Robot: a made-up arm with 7 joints.
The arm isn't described. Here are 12 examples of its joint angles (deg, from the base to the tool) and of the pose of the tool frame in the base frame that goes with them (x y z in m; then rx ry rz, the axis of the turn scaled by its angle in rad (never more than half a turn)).
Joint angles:
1: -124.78 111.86 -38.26 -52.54 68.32 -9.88 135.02
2: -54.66 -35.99 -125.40 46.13 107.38 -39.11 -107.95
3: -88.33 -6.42 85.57 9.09 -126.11 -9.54 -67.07
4: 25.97 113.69 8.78 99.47 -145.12 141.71 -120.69
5: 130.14 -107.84 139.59 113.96 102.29 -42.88 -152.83
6: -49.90 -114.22 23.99 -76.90 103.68 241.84 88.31
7: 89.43 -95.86 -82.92 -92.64 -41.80 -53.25 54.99
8: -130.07 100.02 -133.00 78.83 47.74 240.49 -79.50
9: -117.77 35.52 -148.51 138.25 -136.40 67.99 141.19
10: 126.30 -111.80 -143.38 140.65 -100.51 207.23 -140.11
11: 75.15 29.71 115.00 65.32 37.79 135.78 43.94
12: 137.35 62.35 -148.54 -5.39 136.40 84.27 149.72
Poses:
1: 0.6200 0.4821 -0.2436 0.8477 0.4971 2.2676
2: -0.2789 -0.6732 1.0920 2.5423 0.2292 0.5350
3: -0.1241 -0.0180 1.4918 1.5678 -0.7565 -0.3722
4: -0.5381 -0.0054 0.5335 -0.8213 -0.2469 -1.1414
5: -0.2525 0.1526 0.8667 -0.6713 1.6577 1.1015
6: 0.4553 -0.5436 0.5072 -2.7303 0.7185 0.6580
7: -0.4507 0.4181 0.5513 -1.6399 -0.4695 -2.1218
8: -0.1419 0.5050 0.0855 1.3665 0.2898 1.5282
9: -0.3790 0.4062 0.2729 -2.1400 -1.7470 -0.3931
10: 0.0326 0.4946 0.5206 -2.5441 1.0435 -0.4496
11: -0.3644 -0.2502 0.9236 -0.3130 -0.5767 1.1376
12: 0.8099 -0.4715 0.7378 1.0132 -0.0277 1.5123
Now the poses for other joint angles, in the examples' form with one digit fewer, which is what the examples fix.
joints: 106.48 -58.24 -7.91 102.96 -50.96 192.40 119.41
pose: -0.013 0.622 0.348 -1.164 -0.677 1.184
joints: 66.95 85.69 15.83 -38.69 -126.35 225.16 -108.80
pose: -0.129 -0.598 0.055 -0.128 -1.044 -1.276
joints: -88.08 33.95 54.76 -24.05 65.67 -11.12 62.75
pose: -0.180 0.700 1.206 -2.228 -0.300 -1.618
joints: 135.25 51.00 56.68 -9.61 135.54 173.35 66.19
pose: 0.422 -0.488 0.799 0.503 -0.387 -2.497
